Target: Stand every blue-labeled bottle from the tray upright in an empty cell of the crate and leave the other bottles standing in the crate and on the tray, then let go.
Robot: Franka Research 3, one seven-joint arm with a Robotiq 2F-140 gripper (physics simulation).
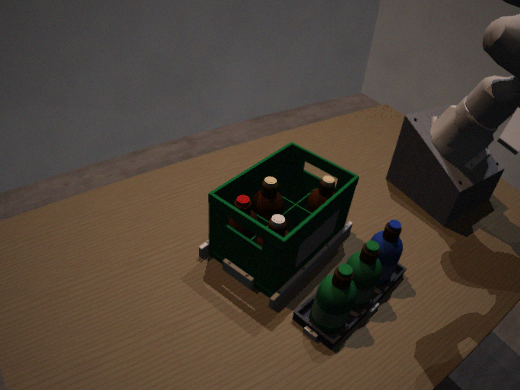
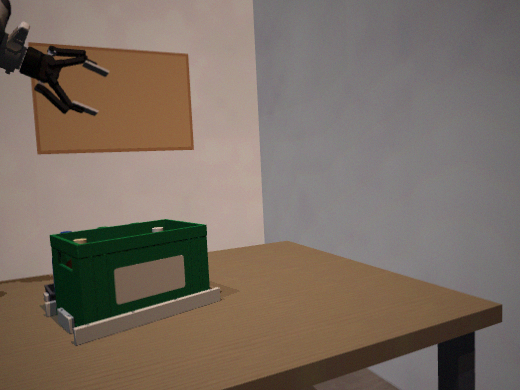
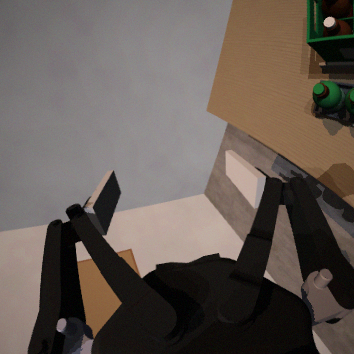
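Note:
The green crate (image 1: 272,267) (image 2: 95,290) (image 3: 330,48) stands on the table with several brown bottles inside: one with a red cap (image 1: 243,201), one with a white cap (image 1: 278,220) and two with tan caps (image 1: 270,181) (image 1: 328,180). Bare cell dividers show between them; the cell floors are dark. A blue-labeled bottle (image 1: 389,248) stands upright at the robot-side end of the dark tray (image 1: 327,340). Two green bottles (image 1: 364,272) (image 1: 335,297) stand beside it in the tray. My gripper (image 2: 102,94) (image 3: 171,171) is open and empty, high above the table and away from crate and tray.
Light rails (image 1: 305,275) (image 2: 150,314) border the crate's base on the table (image 1: 125,280). The tray lies close beside the crate's long side. The robot's grey base (image 1: 425,175) stands past the blue bottle's end. A brown board (image 2: 145,100) hangs on the wall.

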